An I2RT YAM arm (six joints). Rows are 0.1 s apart.
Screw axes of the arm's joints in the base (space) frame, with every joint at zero. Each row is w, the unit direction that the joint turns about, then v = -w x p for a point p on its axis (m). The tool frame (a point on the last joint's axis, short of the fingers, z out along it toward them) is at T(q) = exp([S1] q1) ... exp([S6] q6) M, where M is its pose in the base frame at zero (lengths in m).
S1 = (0, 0, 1, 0, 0, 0)
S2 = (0, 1, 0, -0.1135, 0, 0.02)
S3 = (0, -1, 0, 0.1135, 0, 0.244)
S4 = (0, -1, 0, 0.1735, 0, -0.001)
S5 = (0, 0, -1, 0, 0.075, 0)
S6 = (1, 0, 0, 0, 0.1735, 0)
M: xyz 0.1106 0 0.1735 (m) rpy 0 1.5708 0 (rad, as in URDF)
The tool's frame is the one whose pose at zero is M.
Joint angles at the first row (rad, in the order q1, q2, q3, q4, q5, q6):
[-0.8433, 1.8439, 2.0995, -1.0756, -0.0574, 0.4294]
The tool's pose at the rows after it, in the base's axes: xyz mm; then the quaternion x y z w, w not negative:
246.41 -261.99 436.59 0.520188 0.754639 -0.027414 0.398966
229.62 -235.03 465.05 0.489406 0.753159 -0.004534 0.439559
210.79 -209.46 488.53 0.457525 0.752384 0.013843 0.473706
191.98 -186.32 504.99 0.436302 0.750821 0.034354 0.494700
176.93 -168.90 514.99 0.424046 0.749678 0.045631 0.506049
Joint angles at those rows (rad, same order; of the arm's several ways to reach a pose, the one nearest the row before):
[-0.8272, 1.7580, 2.0995, -1.0954, -0.1135, 0.4290]
[-0.8165, 1.6684, 2.0991, -1.1042, -0.1810, 0.4232]
[-0.8112, 1.5852, 2.0991, -1.1175, -0.2443, 0.4103]
[-0.8101, 1.5135, 2.0990, -1.1469, -0.3023, 0.4107]
[-0.8101, 1.4605, 2.0991, -1.1763, -0.3351, 0.4110]

